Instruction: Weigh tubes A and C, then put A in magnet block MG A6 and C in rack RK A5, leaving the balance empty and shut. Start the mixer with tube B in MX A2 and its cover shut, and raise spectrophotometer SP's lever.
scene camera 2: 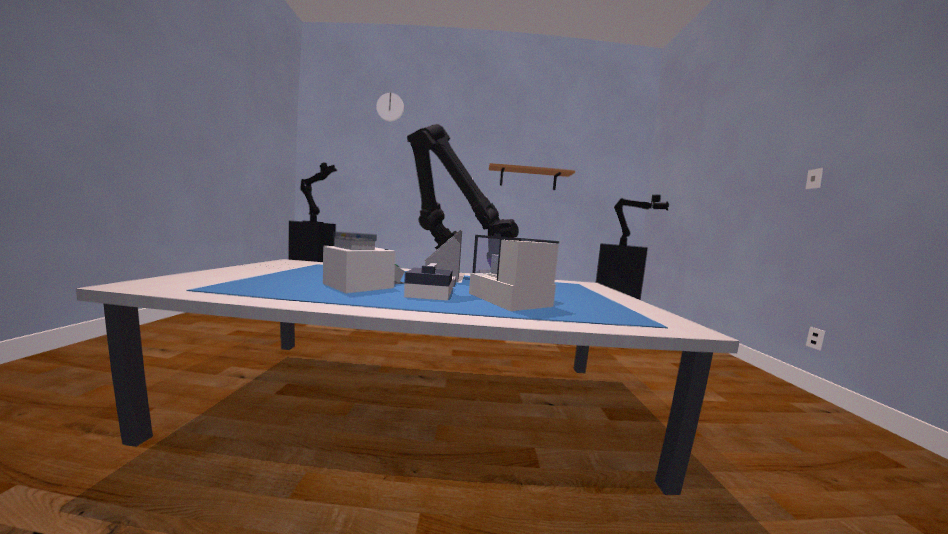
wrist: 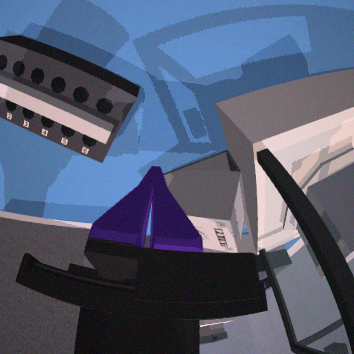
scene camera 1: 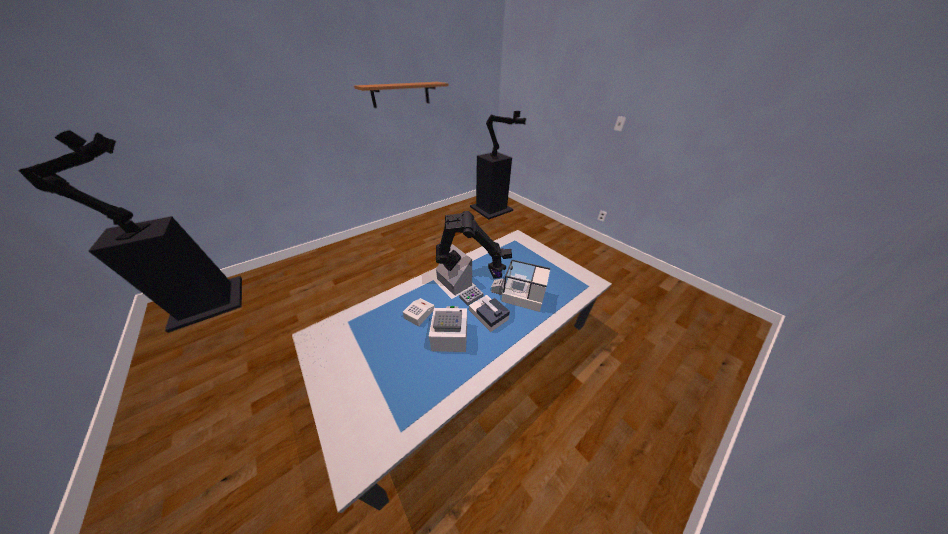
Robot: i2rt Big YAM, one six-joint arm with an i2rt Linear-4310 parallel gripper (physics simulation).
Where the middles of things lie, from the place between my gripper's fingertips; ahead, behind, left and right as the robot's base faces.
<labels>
My hand is 200 mm short of the balance (scene camera 2: pixel 515 274), 40 mm to the right of it and 60 mm below it. Also, from my hand: mixer block with grid top (scene camera 2: pixel 353 264) 190 mm ahead, 500 mm to the right, 50 mm above.
</labels>
